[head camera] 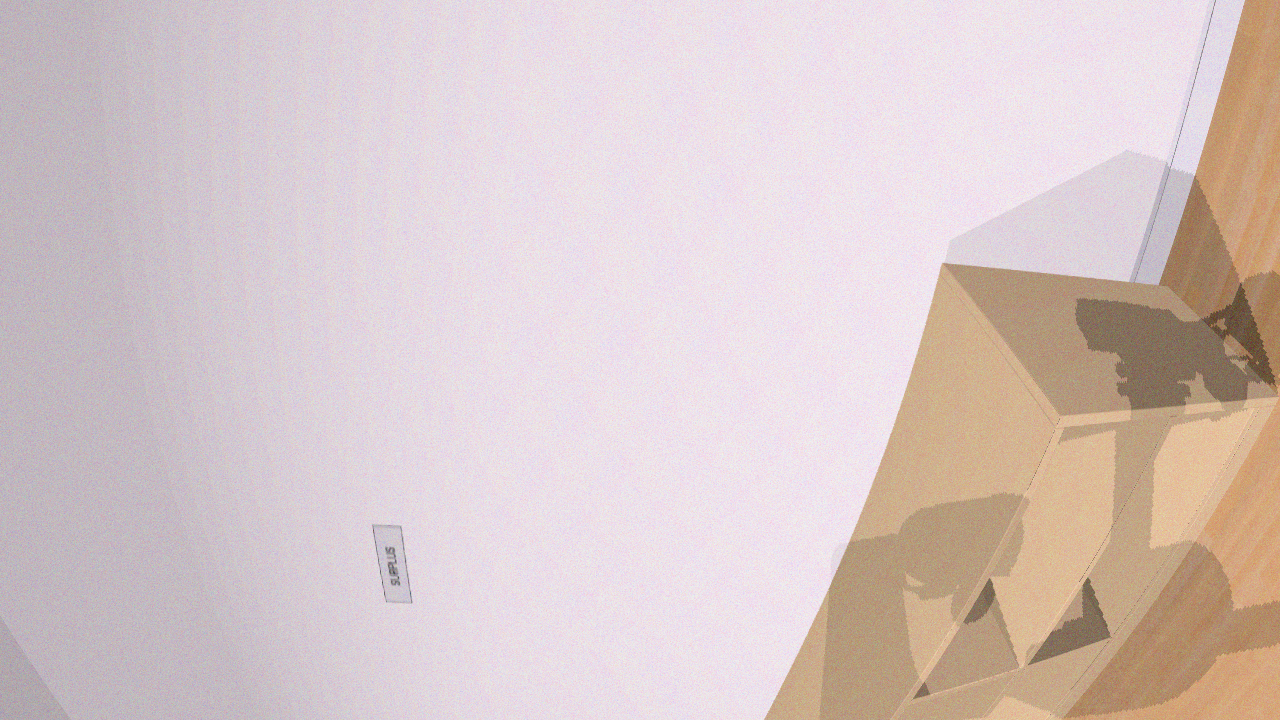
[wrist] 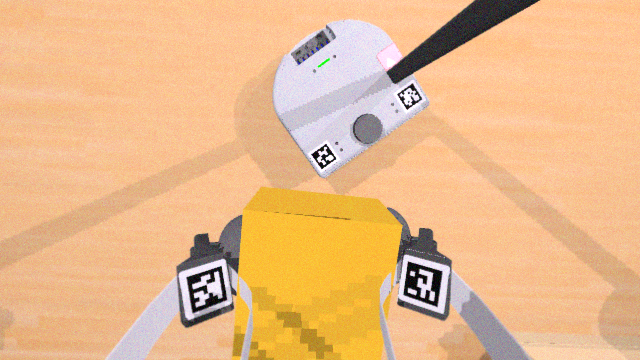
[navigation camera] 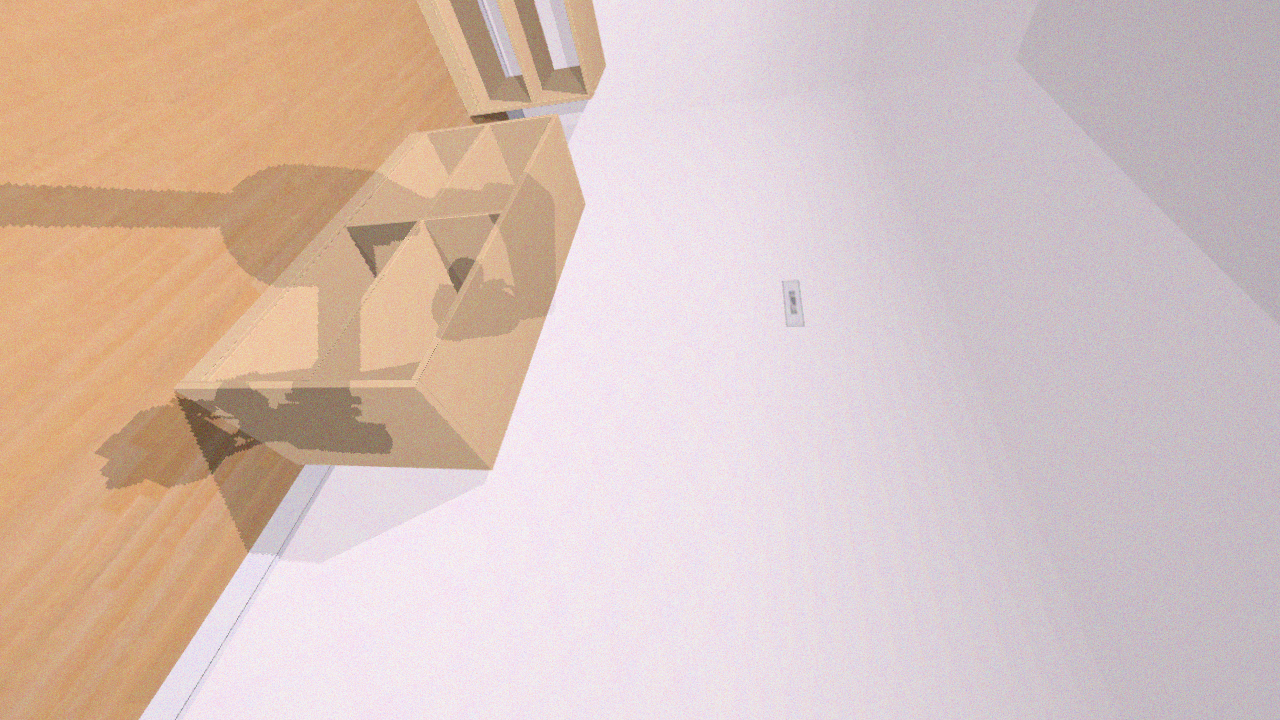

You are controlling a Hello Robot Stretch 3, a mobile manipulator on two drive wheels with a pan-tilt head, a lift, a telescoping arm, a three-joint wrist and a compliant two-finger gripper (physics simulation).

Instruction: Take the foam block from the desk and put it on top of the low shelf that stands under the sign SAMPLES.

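Pixels of known places: gripper, fingertip midpoint: point(wrist: 314, 238); robot's base, link origin: point(wrist: 358, 128).
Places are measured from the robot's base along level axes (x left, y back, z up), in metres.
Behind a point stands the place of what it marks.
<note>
The yellow foam block point(wrist: 320, 260) {x -0.142, y 0.029, z 0.869 m} is between the fingers of my gripper point(wrist: 314, 238) {x -0.150, y 0.022, z 0.814 m} in the wrist view, with both fingertips against its sides; the gripper is shut on it. Its lower part is cut off by the frame. A low wooden shelf point(head camera: 966, 402) {x -0.001, y -1.074, z 0.610 m} point(navigation camera: 501, 358) {x 0.086, y -1.174, z 0.610 m} stands against the wall at the right of the head view and left of centre in the navigation view. A wall sign point(head camera: 392, 564) {x 0.248, y -1.528, z 1.400 m} in the head view reads SURPLUS. A small wall sign point(navigation camera: 793, 302) {x 0.252, y -1.530, z 1.402 m} in the navigation view is too small to read. No sign reading SAMPLES can be made out.
A second open wooden shelf point(navigation camera: 586, 44) {x 1.449, y -1.918, z 0.610 m} stands past the first one at the top of the navigation view. The robot's grey base point(wrist: 320, 100) {x -0.058, y 0.121, z 0.160 m} is on the wooden floor point(wrist: 125, 75) {x -0.471, y 0.512, z 0.000 m} below the block, with a dark bar at its right. Robot shadows fall on the nearer shelf.
</note>
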